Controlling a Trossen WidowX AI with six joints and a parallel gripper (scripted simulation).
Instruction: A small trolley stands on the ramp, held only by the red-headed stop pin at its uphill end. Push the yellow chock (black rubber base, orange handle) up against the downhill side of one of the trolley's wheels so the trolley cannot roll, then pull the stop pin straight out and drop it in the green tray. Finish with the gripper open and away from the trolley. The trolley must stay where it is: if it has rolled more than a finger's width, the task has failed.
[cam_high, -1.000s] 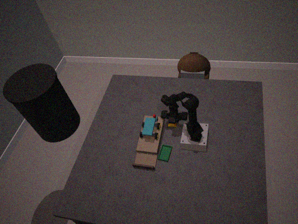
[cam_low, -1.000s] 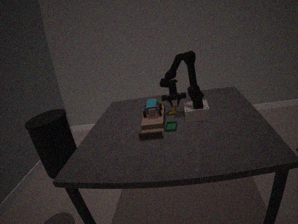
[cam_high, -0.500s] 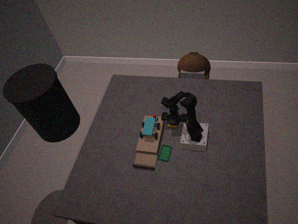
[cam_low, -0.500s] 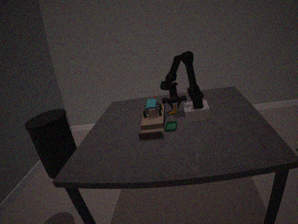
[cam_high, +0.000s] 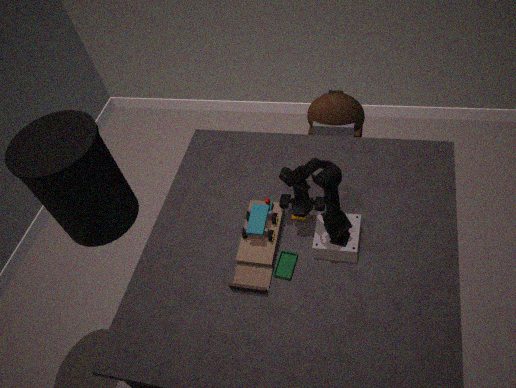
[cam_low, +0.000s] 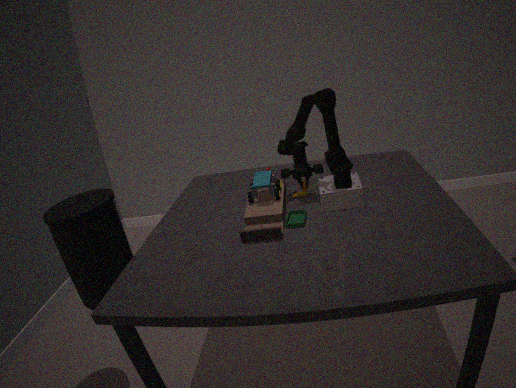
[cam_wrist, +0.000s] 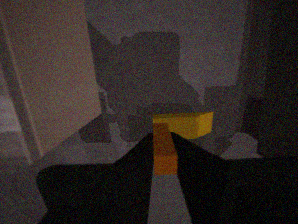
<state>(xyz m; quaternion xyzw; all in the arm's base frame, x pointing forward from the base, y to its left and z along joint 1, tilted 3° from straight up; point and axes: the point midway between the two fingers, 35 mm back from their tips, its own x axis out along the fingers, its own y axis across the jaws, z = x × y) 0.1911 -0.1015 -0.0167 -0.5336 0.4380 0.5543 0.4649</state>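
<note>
My gripper tip is 10 mm past the green tray, 250 mm to the right of it and 40 mm above it. Round my gripper tip: tan ramp 130 mm ahead, 150 mm to the left, 10 mm above; yellow chock 20 mm ahead, 10 mm to the left, 10 mm below; red-headed stop pin 130 mm ahead, 50 mm to the left, 90 mm above.
</note>
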